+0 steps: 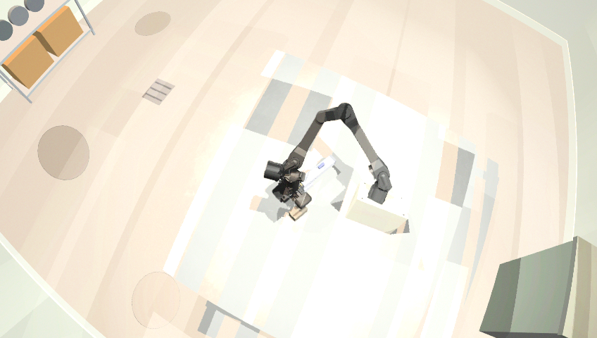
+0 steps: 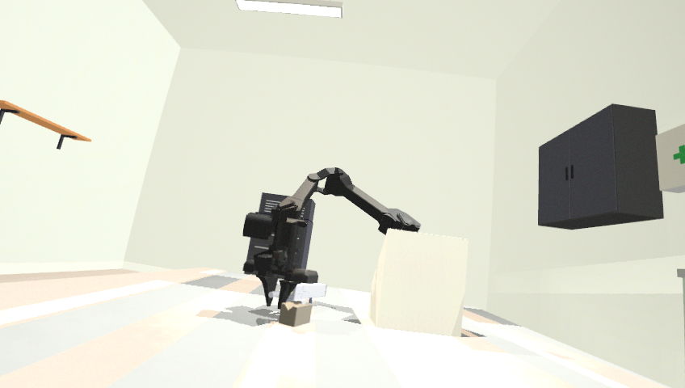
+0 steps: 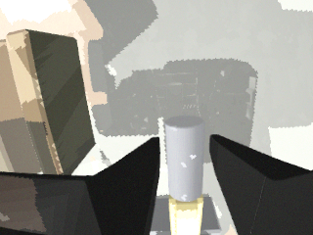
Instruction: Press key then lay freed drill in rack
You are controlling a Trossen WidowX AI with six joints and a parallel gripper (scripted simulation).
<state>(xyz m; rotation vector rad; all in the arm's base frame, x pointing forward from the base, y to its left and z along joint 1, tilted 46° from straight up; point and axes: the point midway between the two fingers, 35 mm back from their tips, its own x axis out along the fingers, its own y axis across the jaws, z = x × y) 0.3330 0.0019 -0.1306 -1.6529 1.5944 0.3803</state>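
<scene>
The drill lies 1 cm behind my gripper tip, 4 cm to the right of it and 3 cm above it. Round my gripper tip: blue key 5 cm behind, 16 cm to the right, 4 cm above; fixture 5 cm behind, 13 cm to the right, 3 cm above.
</scene>
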